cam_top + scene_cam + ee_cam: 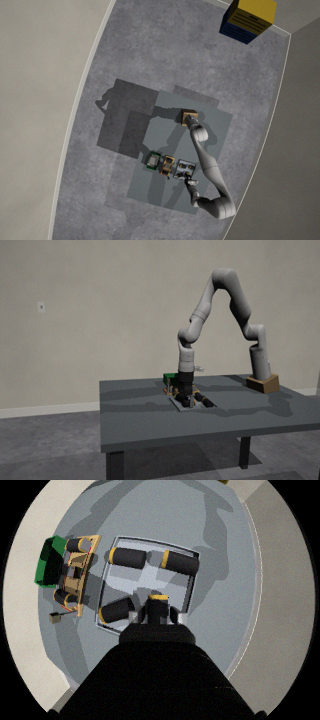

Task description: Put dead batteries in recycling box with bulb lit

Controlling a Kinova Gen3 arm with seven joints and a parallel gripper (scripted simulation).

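Right now the grey tray is 4 cm to the right of my hand, 3 cm behind it and 2 cm below it. Also, from my hand: green recycling box 37 cm to the right, 3 cm behind, 1 cm below.
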